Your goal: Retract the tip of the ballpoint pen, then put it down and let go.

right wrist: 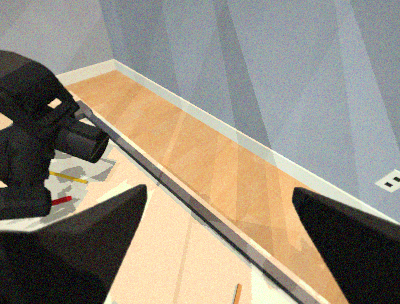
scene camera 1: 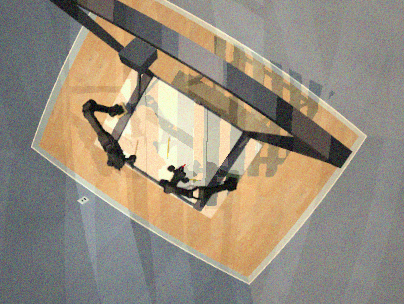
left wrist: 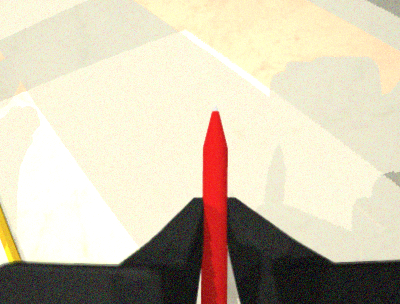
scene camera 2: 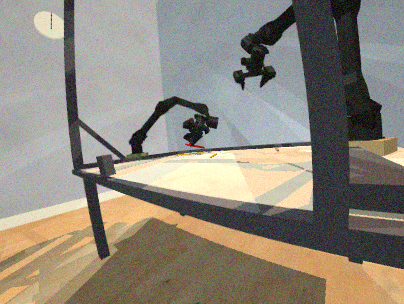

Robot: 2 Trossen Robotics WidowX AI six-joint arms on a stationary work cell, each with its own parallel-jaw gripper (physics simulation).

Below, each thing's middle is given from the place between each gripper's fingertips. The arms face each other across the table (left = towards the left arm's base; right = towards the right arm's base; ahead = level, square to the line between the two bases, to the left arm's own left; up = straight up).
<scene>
Now: left hand 30 mm short of the red ballpoint pen (left wrist: 215,150) and 10 mm to the left of it.
Now: the red ballpoint pen 130 mm behind my right hand, 300 mm to the left of it and 260 mm below it.
</scene>
